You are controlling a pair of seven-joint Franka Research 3 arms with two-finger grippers.
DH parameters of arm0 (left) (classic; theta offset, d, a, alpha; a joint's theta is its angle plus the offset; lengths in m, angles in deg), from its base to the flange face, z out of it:
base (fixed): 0 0 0 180
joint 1: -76.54 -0.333 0 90
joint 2: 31.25 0 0 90
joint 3: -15.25 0.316 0.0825 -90
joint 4: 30.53 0 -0.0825 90
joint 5: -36.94 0.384 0 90
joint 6: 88.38 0 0.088 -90
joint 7: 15.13 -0.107 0 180
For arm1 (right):
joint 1: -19.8 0.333 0 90
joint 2: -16.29 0 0 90
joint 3: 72.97 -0.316 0.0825 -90
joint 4: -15.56 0 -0.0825 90
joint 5: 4.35 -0.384 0 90
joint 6: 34.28 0 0.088 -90
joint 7: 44.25 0.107 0 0
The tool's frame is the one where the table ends.
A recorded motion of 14 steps. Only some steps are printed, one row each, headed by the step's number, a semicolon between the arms.
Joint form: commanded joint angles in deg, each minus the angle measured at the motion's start. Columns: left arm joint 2, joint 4, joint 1, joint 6, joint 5, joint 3, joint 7; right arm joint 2, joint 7, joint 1, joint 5, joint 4, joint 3, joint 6.
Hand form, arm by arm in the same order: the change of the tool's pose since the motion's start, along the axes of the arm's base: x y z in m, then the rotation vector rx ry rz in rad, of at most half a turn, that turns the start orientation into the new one. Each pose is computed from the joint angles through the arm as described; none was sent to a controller.
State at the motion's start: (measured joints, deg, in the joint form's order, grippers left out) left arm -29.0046 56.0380 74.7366 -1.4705 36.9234 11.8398 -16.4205; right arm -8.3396 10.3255 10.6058 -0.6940 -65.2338 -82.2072 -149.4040
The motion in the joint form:
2: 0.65 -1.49 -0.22 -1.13 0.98 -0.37 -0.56; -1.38 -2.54 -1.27 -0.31 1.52 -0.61 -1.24
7: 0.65 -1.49 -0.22 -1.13 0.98 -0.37 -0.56; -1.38 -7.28 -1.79 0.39 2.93 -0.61 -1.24
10: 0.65 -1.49 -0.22 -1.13 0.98 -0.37 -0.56; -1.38 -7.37 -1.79 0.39 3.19 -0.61 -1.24
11: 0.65 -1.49 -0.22 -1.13 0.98 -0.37 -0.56; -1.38 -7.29 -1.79 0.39 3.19 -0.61 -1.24
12: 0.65 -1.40 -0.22 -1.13 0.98 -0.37 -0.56; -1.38 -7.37 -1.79 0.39 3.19 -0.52 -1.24
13: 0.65 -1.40 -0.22 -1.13 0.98 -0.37 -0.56; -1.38 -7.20 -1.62 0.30 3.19 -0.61 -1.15
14: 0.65 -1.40 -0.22 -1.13 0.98 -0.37 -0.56; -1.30 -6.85 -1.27 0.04 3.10 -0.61 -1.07
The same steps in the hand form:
2: 0.0016 0.0007 0.0041 0.0159 0.0046 -0.0117; 0.0077 -0.0108 -0.0010 0.0049 -0.0256 0.0275
7: 0.0016 0.0007 0.0041 0.0159 0.0046 -0.0117; 0.0098 -0.0190 0.0113 -0.0246 -0.0501 0.1009
10: 0.0016 0.0007 0.0041 0.0159 0.0046 -0.0117; 0.0102 -0.0191 0.0136 -0.0253 -0.0546 0.1020
11: 0.0016 0.0007 0.0041 0.0159 0.0046 -0.0117; 0.0102 -0.0191 0.0136 -0.0250 -0.0546 0.1006
12: 0.0016 0.0007 0.0034 0.0159 0.0062 -0.0117; 0.0102 -0.0200 0.0135 -0.0260 -0.0544 0.1006
13: 0.0016 0.0007 0.0034 0.0159 0.0062 -0.0117; 0.0102 -0.0169 0.0134 -0.0230 -0.0532 0.1017
14: 0.0016 0.0007 0.0034 0.0159 0.0062 -0.0117; 0.0099 -0.0122 0.0135 -0.0173 -0.0519 0.1008

